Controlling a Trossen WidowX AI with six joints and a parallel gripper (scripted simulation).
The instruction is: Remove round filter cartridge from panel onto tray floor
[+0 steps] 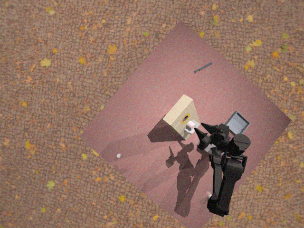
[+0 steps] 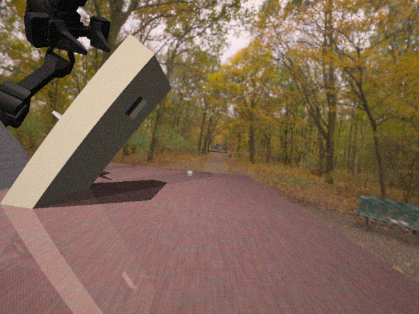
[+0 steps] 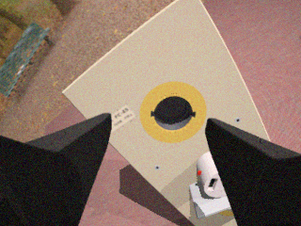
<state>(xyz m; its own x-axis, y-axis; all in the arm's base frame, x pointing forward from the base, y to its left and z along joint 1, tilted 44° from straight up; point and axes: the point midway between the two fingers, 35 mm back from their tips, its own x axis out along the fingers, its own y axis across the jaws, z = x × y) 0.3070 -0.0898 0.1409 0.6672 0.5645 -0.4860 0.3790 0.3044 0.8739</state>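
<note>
The white round filter cartridge lies 20 mm behind my gripper tip and 150 mm below it. From my gripper tip the other things lie so: small white peg (140 mm ahead, 570 mm to the left, 340 mm below); grey tray (320 mm behind, 320 mm to the right, 330 mm below); service panel (20 mm ahead, 10 mm to the left, 170 mm below).
</note>
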